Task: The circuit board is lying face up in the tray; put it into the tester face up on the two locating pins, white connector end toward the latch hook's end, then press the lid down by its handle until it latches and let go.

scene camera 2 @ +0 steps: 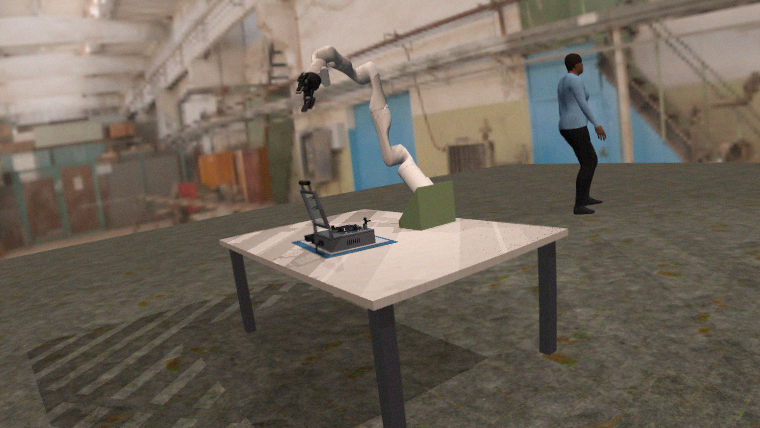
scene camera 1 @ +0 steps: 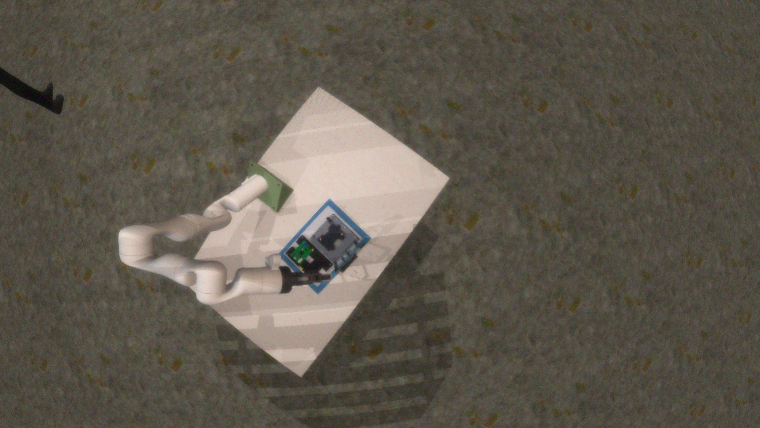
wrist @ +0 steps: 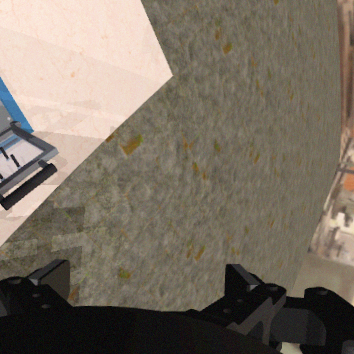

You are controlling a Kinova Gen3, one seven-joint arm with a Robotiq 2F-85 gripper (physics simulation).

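Pixels of known places: gripper, fingertip midpoint: (scene camera 2: 300, 102) (scene camera 1: 322, 277) (wrist: 147, 279); arm's base, link origin: (scene camera 2: 429, 197) (scene camera 1: 261, 183).
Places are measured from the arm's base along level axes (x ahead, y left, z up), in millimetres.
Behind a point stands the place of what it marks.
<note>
The green circuit board (scene camera 1: 302, 252) @[x 360, y -163, z -96 mm] lies in the black tray (scene camera 1: 320, 262) @[x 465, y -148, z -100 mm], beside the grey tester (scene camera 1: 348, 245) @[x 539, y 19, z -12 mm] (scene camera 2: 351, 241) @[x 472, y 81, z -86 mm] (wrist: 4, 119) @[x 529, y 60, z -58 mm]. The tester's lid (scene camera 2: 314, 207) @[x 567, y 4, z 56 mm] (wrist: 46, 150) @[x 575, y 42, z 115 mm] stands open, leaning back, with its black handle (scene camera 2: 304, 182) @[x 593, y 2, z 153 mm] (wrist: 30, 186) @[x 583, y -21, z 158 mm] at the top. A small black upright part (scene camera 2: 366, 221) @[x 387, y 68, z -27 mm] stands at the tester's opposite end. My gripper (scene camera 1: 327, 277) @[x 543, y -52, z 454 mm] (scene camera 2: 302, 99) @[x 543, y -52, z 454 mm] (wrist: 147, 279) @[x 543, y -52, z 454 mm] is open and empty, high above the table. Board and tray do not show in the wrist view. The board's connector and the locating pins are too small to make out.
A blue-bordered mat (scene camera 1: 349, 217) @[x 447, y 127, z -117 mm] (scene camera 2: 383, 243) @[x 358, y 123, z -114 mm] (wrist: 14, 108) @[x 534, y 106, z -116 mm] lies under the tester and tray on the pale table (scene camera 1: 372, 154) @[x 344, y 464, z -117 mm] (scene camera 2: 452, 255) @[x 337, y 475, z -118 mm] (wrist: 75, 55) @[x 518, y 315, z -118 mm]. The arm's green mount (scene camera 1: 276, 194) @[x 102, y 4, z 3 mm] (scene camera 2: 437, 204) @[x 12, y 64, z -25 mm] stands at the table's edge. A person (scene camera 2: 574, 106) stands behind the table.
</note>
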